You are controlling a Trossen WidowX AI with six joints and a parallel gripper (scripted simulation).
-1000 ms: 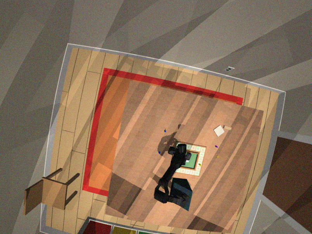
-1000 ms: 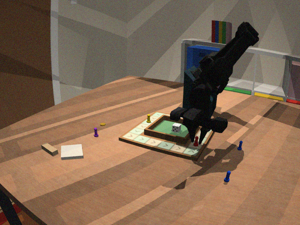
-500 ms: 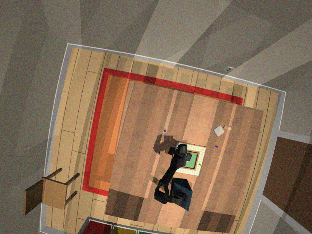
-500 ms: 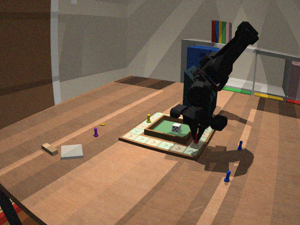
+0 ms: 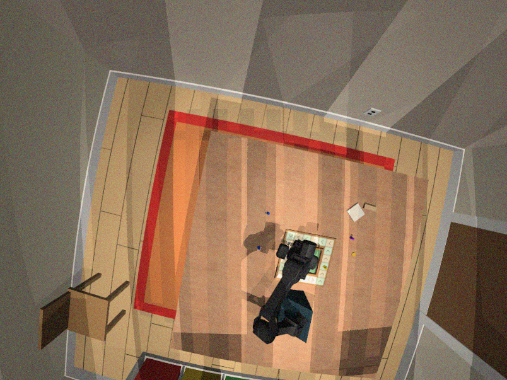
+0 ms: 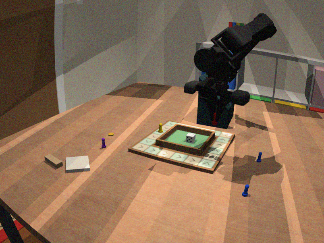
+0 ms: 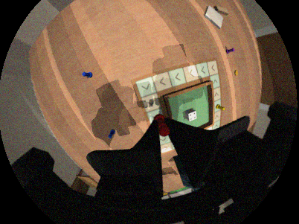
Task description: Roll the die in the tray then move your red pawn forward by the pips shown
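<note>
Right now the white die is 11 cm to the right of my gripper tip, 11 cm below it and 6 cm behind it. Also, from my gripper tip: yellow pawn 24 cm to the right, 10 cm below, 7 cm behind; then green tray 13 cm below, 12 cm to the right, 6 cm behind; then red pawn 1 cm above.
</note>
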